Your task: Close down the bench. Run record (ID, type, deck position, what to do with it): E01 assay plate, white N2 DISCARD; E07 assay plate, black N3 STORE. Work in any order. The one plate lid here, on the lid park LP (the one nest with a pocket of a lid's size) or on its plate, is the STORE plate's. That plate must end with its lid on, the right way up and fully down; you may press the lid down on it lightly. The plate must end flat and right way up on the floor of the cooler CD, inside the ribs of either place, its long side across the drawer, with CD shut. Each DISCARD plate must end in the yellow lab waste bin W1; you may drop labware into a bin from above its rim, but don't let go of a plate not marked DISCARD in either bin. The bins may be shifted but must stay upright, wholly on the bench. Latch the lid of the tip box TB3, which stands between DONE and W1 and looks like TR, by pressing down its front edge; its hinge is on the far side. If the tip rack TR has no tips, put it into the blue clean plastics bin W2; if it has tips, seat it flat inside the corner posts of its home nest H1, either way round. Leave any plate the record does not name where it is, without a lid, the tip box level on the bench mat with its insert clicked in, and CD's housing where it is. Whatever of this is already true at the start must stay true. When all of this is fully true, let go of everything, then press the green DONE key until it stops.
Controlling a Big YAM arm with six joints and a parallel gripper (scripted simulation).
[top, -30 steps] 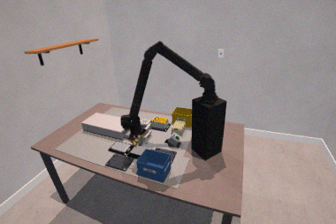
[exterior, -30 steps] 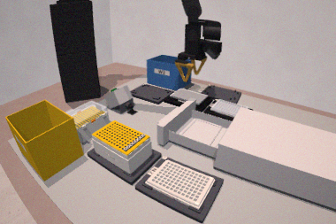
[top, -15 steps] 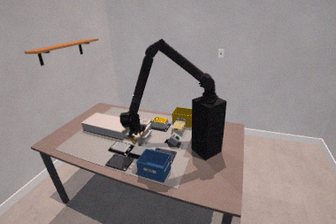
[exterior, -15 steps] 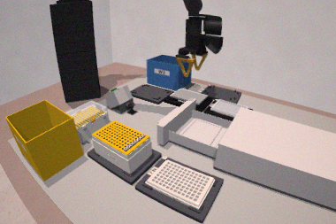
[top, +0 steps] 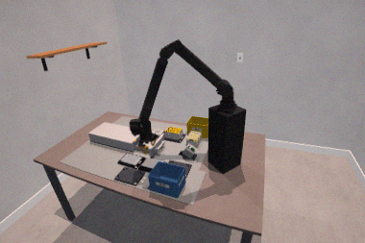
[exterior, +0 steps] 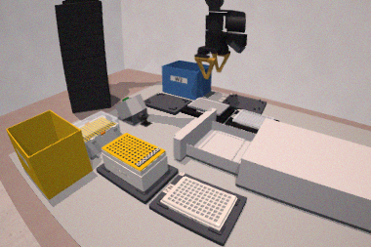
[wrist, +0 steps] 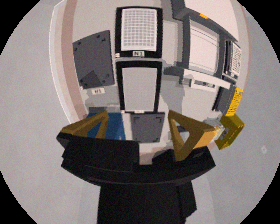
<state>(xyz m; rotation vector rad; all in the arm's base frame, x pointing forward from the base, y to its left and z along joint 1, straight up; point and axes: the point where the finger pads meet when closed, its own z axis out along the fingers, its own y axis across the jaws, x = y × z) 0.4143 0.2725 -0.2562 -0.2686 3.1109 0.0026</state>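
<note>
My gripper is now 1 cm past the plate lid and 12 cm above it. The rest, counted from my hand: dark lid park nest (17 cm behind, 6 cm to the right, 14 cm below); then black slab (1 cm behind, 14 cm below); then black plate (1 cm behind, 13 cm below).
</note>
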